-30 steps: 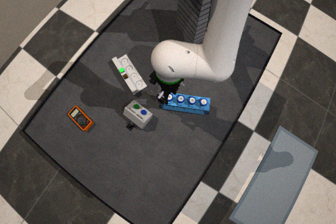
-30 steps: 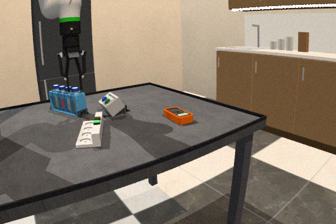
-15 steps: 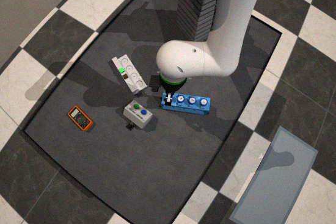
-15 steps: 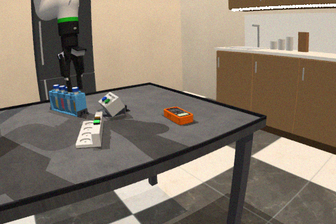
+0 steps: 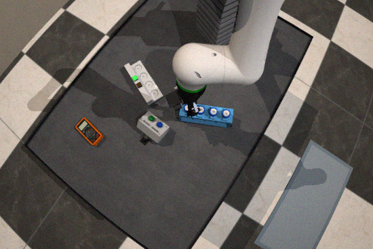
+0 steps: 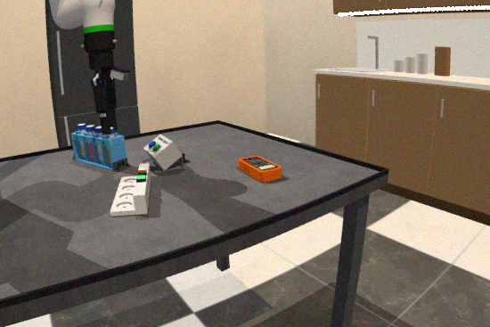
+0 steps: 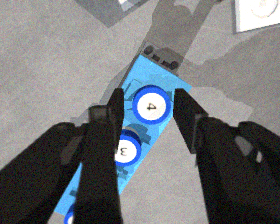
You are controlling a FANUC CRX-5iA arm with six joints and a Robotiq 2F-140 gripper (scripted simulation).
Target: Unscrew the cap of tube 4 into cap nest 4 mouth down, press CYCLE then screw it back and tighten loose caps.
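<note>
The cap 2 lies 3 cm behind my hand, 10 cm to the left of it and 3 cm below it. Also, from my hand: grey key housing 12 cm ahead, 10 cm to the right, 9 cm below; green key 10 cm ahead, 12 cm to the right, 8 cm below; blue key 11 cm ahead, 8 cm to the right, 8 cm below.
</note>
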